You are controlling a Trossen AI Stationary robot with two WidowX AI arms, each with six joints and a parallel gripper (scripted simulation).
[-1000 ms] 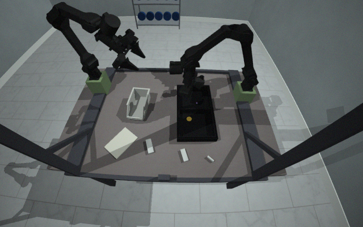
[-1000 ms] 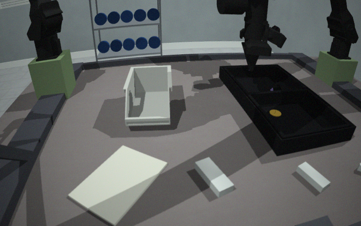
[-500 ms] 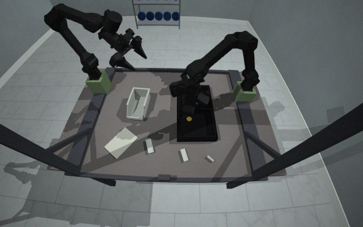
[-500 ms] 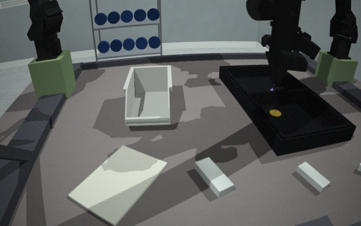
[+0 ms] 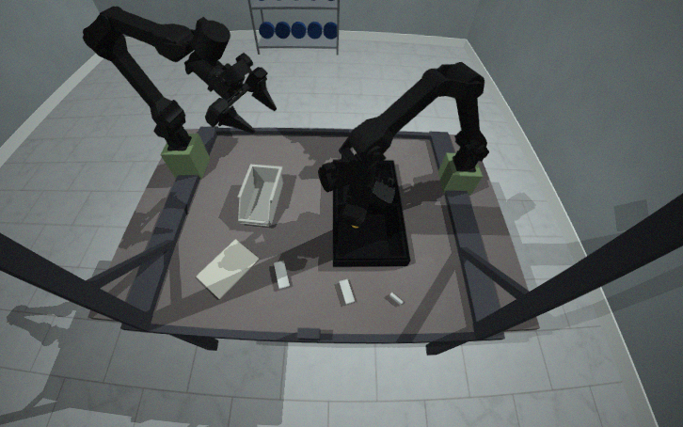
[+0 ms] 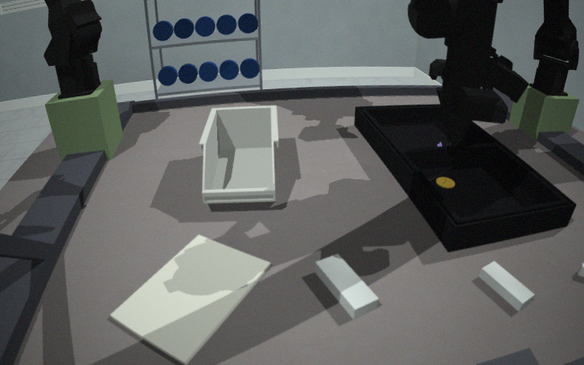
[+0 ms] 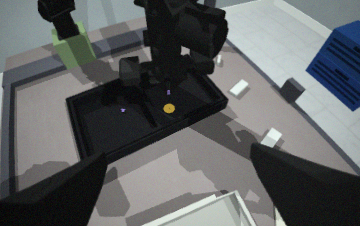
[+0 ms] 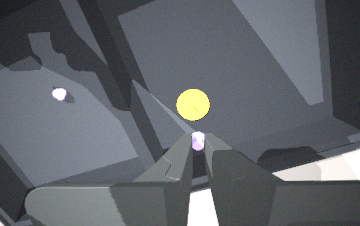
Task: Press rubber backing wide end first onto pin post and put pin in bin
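My right hand is 10 cm above the yellow pin. Also, from my right hand: cream flat plate (17 cm behind, 35 cm to the left, 10 cm below); black tray (5 cm ahead, 3 cm to the right, 9 cm below); white bin (6 cm ahead, 30 cm to the left, 7 cm below).
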